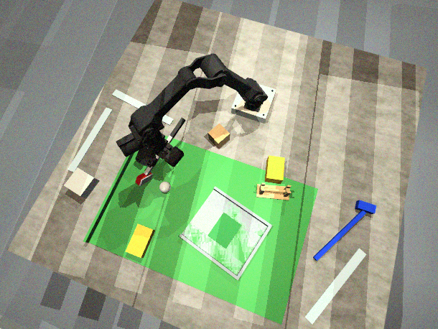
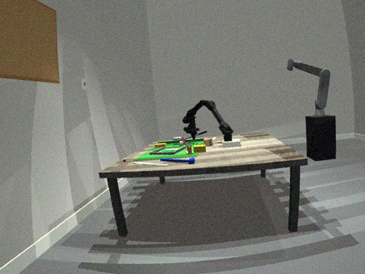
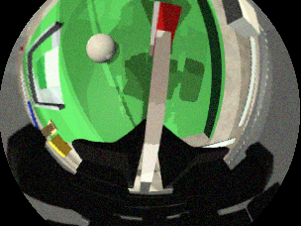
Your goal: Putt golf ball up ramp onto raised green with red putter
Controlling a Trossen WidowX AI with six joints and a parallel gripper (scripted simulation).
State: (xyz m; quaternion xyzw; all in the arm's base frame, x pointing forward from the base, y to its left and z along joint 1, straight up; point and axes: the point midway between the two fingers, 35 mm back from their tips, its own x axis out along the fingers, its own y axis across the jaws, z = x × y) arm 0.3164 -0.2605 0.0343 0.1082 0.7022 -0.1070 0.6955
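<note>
Right now my gripper tip is 12 cm short of the white golf ball, 5 cm to the right of it and 2 cm above it. From my gripper tip the other things lie so: blue putter (71 cm to the left, 5 cm ahead, 3 cm below); then white block (26 cm to the right, 20 cm ahead, 2 cm below); then tan cube (17 cm to the left, 14 cm behind, 1 cm below).
</note>
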